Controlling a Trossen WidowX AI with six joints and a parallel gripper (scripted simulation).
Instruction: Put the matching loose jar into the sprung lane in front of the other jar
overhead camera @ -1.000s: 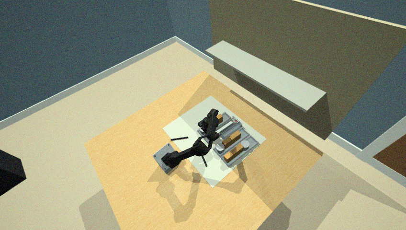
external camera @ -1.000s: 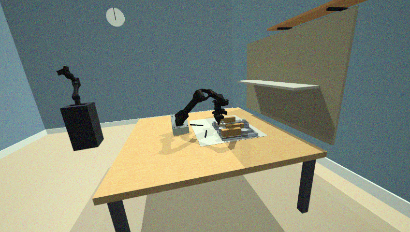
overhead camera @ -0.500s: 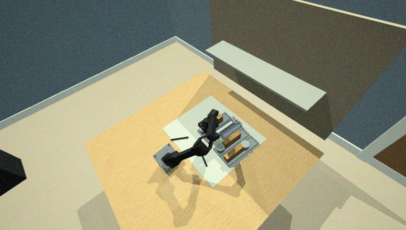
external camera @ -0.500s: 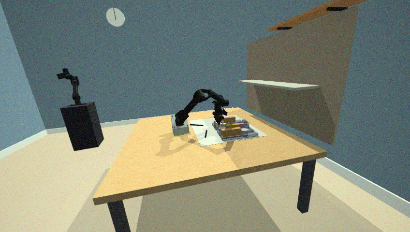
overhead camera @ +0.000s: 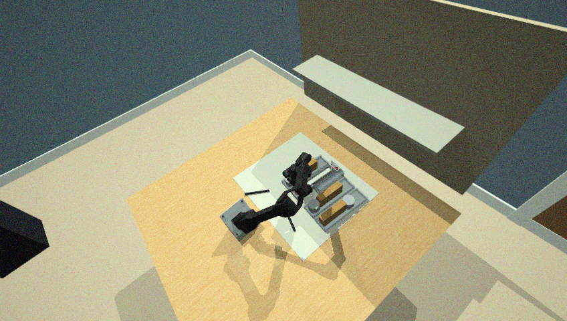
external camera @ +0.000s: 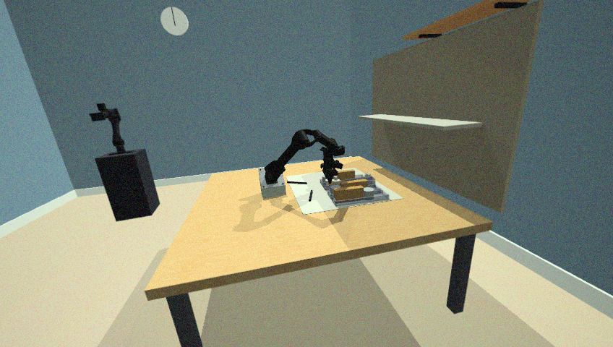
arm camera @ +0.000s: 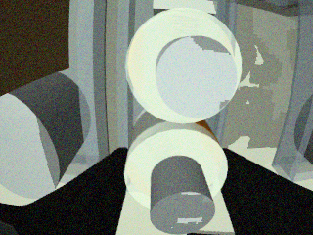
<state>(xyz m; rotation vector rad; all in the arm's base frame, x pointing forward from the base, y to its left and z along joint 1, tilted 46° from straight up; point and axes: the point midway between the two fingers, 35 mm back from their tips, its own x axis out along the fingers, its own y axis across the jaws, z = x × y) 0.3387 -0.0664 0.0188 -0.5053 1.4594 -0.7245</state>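
The grey railed lane lies 140 mm ahead of my gripper tip, 40 mm to the right of it and 20 mm below it. Round my gripper tip: white pusher (150 mm ahead, 50 mm to the right, 10 mm above); wall shelf (500 mm ahead, 330 mm above, 10 mm to the right).
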